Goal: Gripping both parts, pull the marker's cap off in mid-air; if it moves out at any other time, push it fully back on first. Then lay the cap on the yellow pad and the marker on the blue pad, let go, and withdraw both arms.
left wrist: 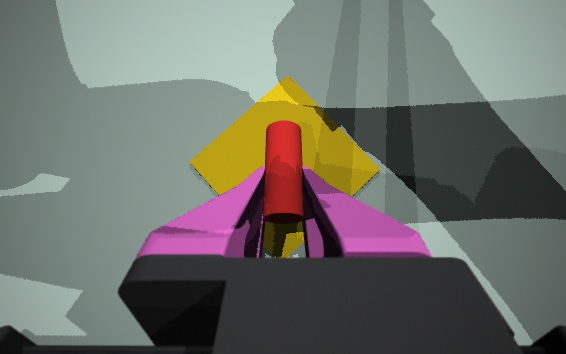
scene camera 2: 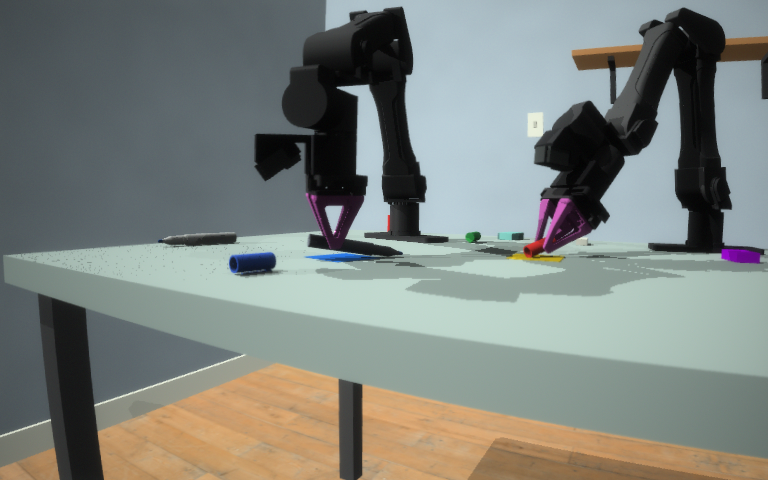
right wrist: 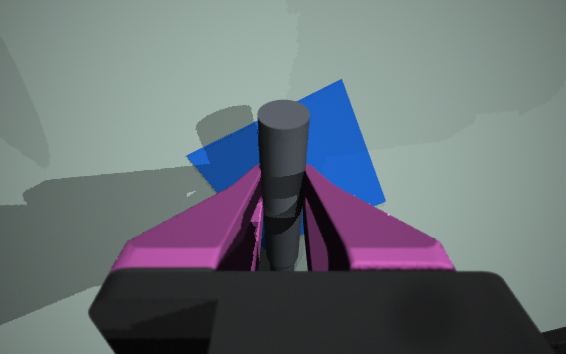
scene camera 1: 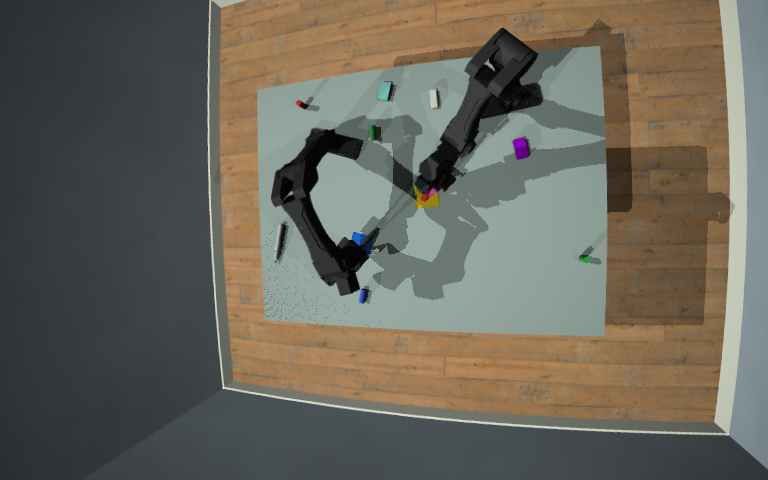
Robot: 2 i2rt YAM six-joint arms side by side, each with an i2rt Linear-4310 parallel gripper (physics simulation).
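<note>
My left gripper is shut on the red cap, holding it low over the yellow pad. My right gripper is shut on the dark marker, low over the blue pad. The marker and cap are apart. The marker slopes slightly, its bare tip lower and past the pad's edge. I cannot tell whether either part touches its pad. The right fingers are hidden in scene camera 1.
A grey marker lies at the left and a blue cylinder near the right gripper. A green cylinder, teal block, white block and purple block lie farther back.
</note>
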